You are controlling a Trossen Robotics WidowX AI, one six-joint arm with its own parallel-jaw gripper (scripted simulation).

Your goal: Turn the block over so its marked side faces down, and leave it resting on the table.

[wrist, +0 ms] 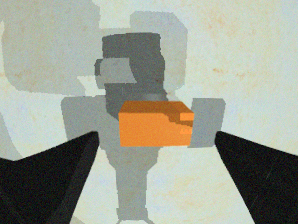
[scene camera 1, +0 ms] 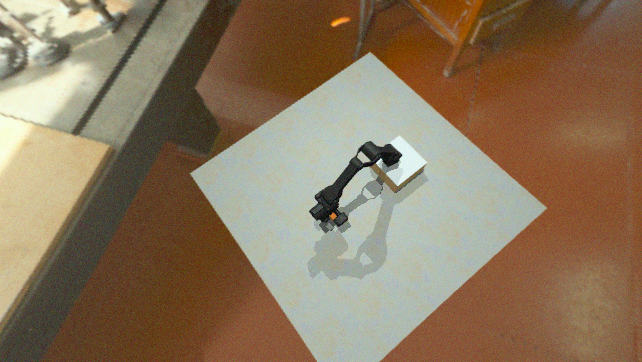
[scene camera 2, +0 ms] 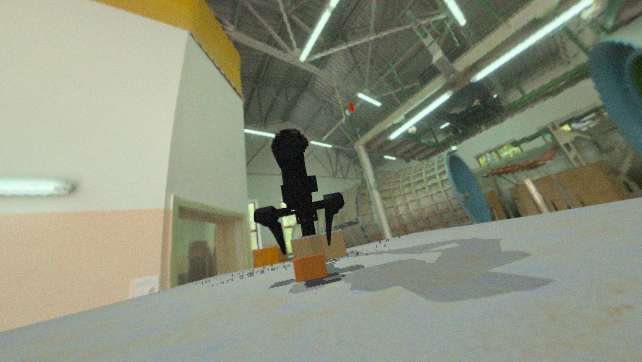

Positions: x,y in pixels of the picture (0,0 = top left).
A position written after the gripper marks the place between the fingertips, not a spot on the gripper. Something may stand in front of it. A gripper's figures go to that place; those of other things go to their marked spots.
Scene:
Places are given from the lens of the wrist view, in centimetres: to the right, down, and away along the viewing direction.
gripper (wrist: 158,137): 1, 2, 10
orange block (wrist: 142,123): -1, 1, 11

